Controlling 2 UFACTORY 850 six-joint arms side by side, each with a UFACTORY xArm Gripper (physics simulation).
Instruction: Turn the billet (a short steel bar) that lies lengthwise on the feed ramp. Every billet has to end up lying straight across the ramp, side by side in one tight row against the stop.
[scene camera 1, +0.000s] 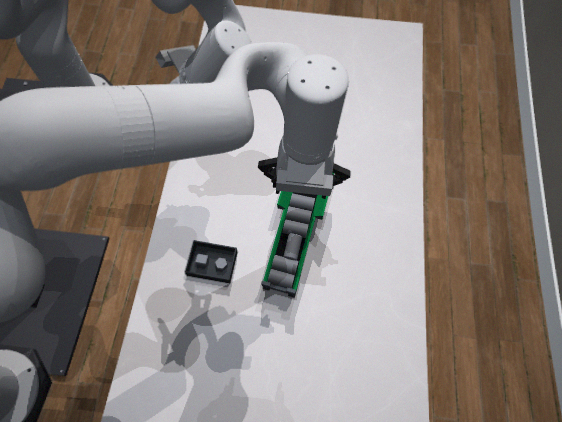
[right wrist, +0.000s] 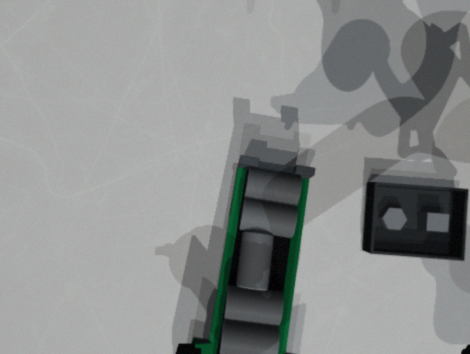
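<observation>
The lengthwise billet (scene camera 1: 293, 245) (right wrist: 255, 261) lies along the green feed ramp (scene camera 1: 320, 206) (right wrist: 296, 250). Two crosswise billets lie between it and the dark stop (right wrist: 305, 171): one nearest the stop (scene camera 1: 281, 278) (right wrist: 273, 186) and one beside it (scene camera 1: 285, 263) (right wrist: 269, 218). Farther up lie several more crosswise billets, the nearest one (scene camera 1: 296, 228) (right wrist: 254, 304) by the lengthwise billet's other end. My right gripper (scene camera 1: 304, 176) (right wrist: 327, 350) is open above the ramp's upper part, its fingers wide apart. My left gripper (scene camera 1: 176, 57) is at the upper left, partly hidden; its fingers are unclear.
A black tray (scene camera 1: 209, 276) (right wrist: 415, 254) stands beside the ramp, holding a hexagonal piece (scene camera 1: 221, 263) (right wrist: 394, 219) and a square piece (scene camera 1: 201, 260) (right wrist: 437, 222). The right arm reaches across the table's left side. Arm shadows fall on the white table top (scene camera 1: 370, 300).
</observation>
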